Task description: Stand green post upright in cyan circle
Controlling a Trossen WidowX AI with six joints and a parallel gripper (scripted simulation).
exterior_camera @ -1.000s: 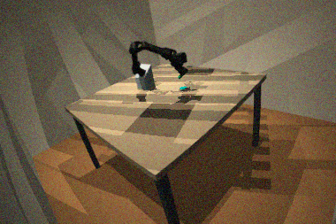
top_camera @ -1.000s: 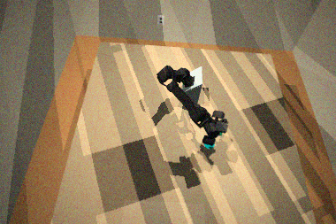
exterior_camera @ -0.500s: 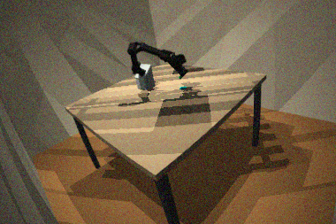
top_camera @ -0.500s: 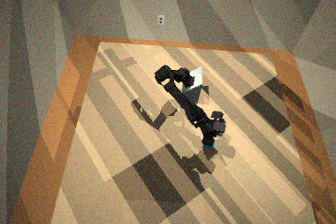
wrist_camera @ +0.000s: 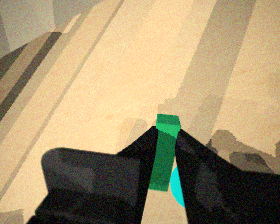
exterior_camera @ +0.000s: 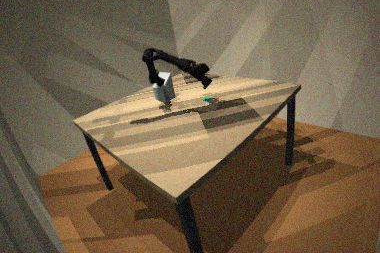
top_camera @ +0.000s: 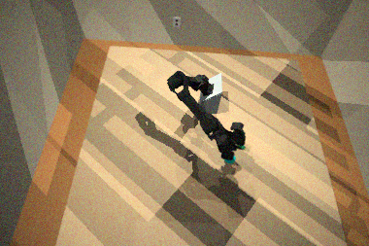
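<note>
The cyan circle is 11 cm below my gripper tip, 4 cm to the right of it and 1 cm ahead of it. From my gripper tip the other things lie so: green post: 2 cm below, 1 cm to the right, 1 cm behind.
</note>
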